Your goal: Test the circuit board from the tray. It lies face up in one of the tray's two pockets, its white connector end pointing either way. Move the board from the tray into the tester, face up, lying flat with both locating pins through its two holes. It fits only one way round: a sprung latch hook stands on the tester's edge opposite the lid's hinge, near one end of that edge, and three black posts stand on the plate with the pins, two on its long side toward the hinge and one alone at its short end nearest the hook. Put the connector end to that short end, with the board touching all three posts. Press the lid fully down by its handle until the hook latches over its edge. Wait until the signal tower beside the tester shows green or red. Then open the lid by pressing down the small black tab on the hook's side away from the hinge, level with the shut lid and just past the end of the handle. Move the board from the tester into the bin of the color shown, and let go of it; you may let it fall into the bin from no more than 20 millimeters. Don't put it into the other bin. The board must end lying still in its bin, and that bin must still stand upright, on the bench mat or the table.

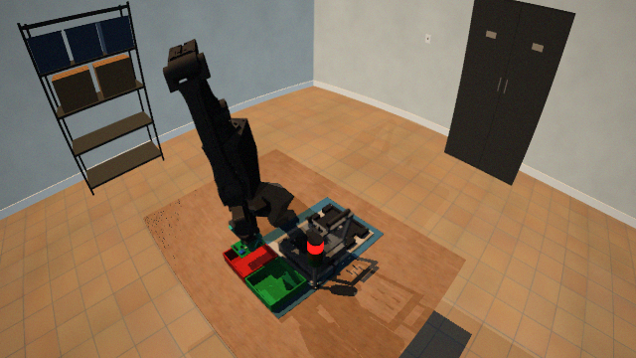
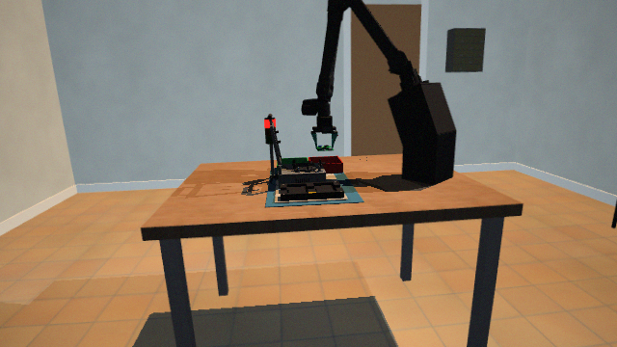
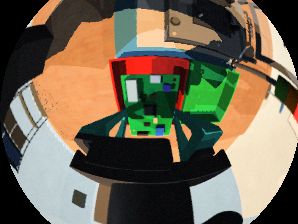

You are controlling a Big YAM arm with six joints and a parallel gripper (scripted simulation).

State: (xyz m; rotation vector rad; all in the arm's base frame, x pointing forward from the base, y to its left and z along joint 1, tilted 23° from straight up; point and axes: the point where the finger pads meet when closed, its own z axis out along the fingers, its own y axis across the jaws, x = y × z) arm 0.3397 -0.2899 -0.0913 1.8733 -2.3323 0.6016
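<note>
Now: the red bin 9 cm below my hand. From my hand the other things lie so: green bin (14 cm ahead, 9 cm below, 4 cm to the right); tester lid (26 cm ahead, 14 cm to the left, 8 cm above); green circuit board (right at my hand).
</note>
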